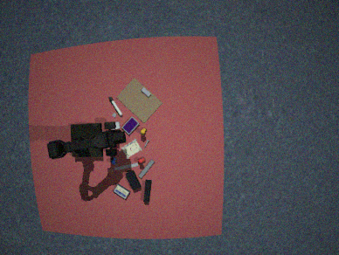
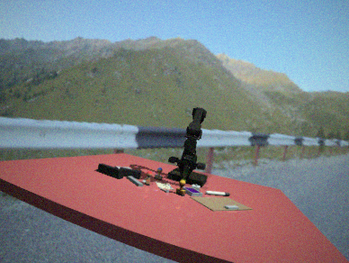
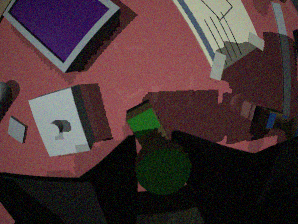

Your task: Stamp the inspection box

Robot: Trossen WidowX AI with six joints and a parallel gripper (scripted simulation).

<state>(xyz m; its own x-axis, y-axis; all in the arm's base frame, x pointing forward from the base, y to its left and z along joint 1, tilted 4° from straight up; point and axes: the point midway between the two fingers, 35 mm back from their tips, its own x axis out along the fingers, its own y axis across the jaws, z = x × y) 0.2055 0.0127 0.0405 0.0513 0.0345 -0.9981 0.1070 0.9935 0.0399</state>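
Now: the purple ink pad 11 cm ahead of my gripper tip, 6 cm to the left of it and 3 cm below it. Round my gripper tip: green-knobbed PASS stamp right at my gripper tip; then white inspection card 9 cm ahead, 8 cm to the right, 4 cm below; then blue-knobbed stamp 14 cm to the right, 2 cm below, 2 cm behind.
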